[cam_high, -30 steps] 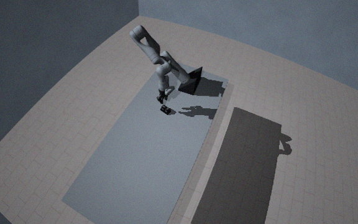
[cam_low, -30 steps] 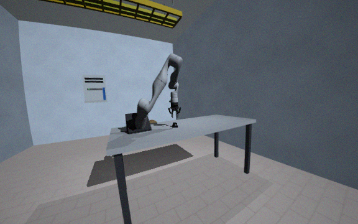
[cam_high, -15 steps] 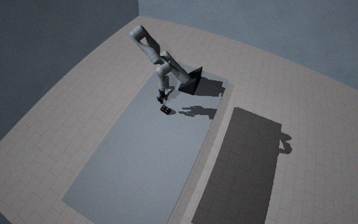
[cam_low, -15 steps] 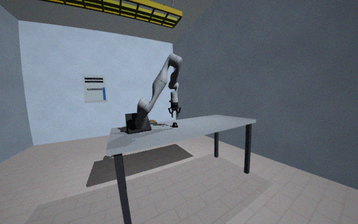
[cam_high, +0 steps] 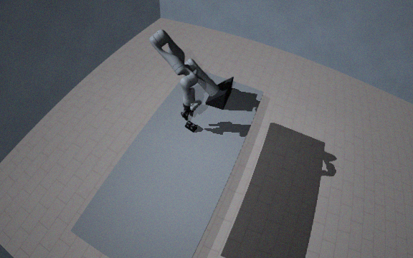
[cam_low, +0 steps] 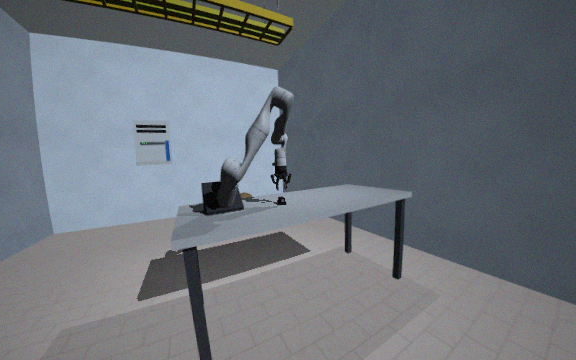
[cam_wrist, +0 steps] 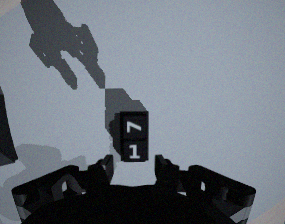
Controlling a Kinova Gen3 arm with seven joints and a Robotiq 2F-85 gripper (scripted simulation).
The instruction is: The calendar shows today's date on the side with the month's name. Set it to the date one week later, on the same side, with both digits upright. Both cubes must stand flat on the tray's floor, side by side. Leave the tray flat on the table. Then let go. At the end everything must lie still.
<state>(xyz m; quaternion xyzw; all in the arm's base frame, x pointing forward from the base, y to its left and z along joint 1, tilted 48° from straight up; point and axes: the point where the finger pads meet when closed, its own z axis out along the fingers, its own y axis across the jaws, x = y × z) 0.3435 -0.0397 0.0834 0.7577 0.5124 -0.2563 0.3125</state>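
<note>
The dark calendar tray lies 10 cm below my hand and 2 cm to the left of it.
</note>
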